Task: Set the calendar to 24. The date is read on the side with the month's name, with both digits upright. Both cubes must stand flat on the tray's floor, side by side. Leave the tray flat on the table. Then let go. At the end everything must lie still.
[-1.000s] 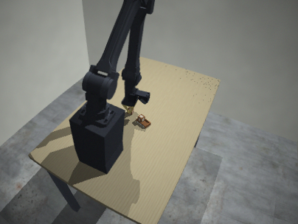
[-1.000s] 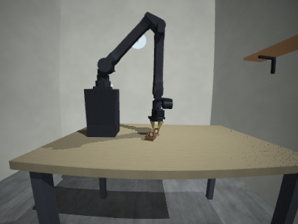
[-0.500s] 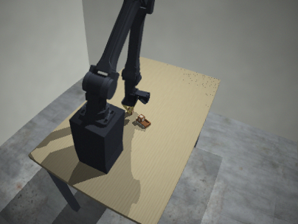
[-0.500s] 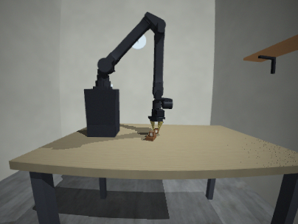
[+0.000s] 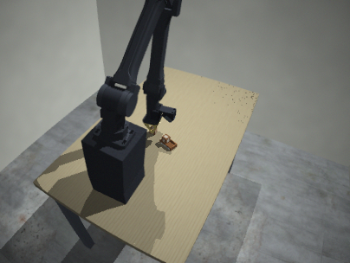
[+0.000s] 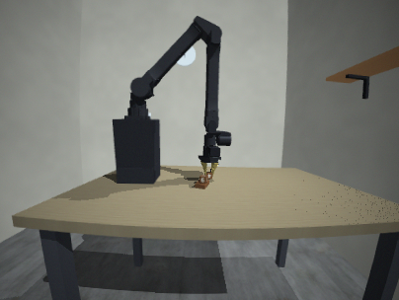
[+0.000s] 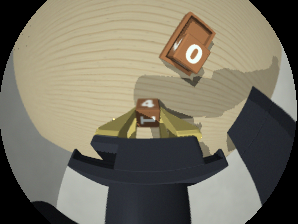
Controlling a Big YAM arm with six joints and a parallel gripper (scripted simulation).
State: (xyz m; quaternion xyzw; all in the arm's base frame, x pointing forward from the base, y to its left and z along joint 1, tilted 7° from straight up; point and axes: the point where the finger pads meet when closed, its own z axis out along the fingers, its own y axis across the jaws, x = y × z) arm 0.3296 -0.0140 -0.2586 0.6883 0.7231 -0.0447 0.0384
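The brown digit cube lies right at my hand. The rest, counted from my hand: brown tray (100 mm to the right, 40 mm behind, 10 mm below).
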